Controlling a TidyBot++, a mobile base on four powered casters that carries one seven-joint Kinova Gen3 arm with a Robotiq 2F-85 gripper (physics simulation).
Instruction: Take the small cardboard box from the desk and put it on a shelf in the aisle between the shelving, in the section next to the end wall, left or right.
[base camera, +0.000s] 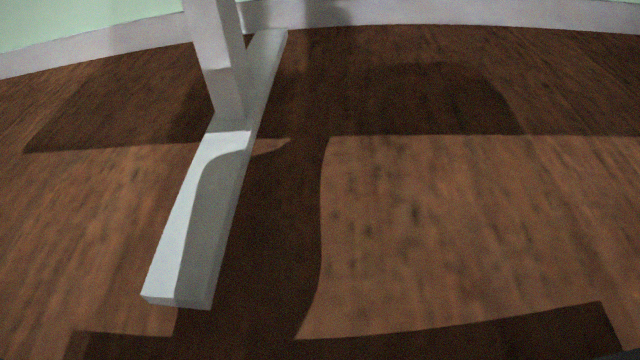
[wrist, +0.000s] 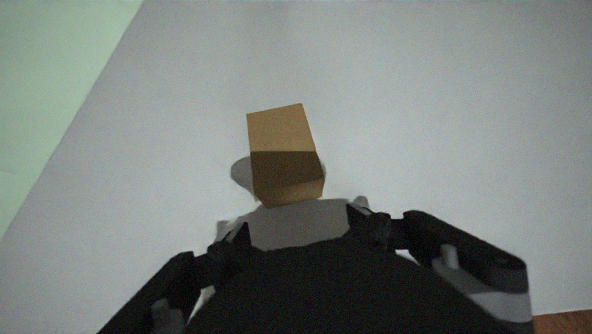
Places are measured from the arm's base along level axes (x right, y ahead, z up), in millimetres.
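Pixels of known places: gripper, fingertip midpoint: (wrist: 298, 223).
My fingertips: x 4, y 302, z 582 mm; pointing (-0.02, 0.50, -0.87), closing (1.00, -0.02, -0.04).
Ahead of a thing's pixels: the offset from my fingertips to its top centre. "spot": to the spot under its first point. Level surfaces: height alone.
The small cardboard box @(dy +72, dx -2, dz +21 mm) (wrist: 285, 155) stands on the pale desk @(dz -29 mm) (wrist: 425, 125) near the middle of the wrist view, slightly turned, with its upper part lit and a shaded band across it. My gripper (wrist: 298, 223) is open, with its two black fingertips apart at the lower middle of the wrist view. The box shows beyond the fingertips, a little left of the line midway between them, and no finger touches it. The gripper's shadow lies on the desk around the box's near end. The shelving and the aisle do not show in either view.
In the base camera view a white desk leg @(spot: dy +270, dx -174, dz -851 mm) (base camera: 212, 65) rises from a long foot (base camera: 200, 215) on the brown wooden floor @(dz -979 mm) (base camera: 425, 225), left of centre. A pale skirting (base camera: 425, 12) runs behind it. A green wall (wrist: 45, 75) borders the desk at the left in the wrist view.
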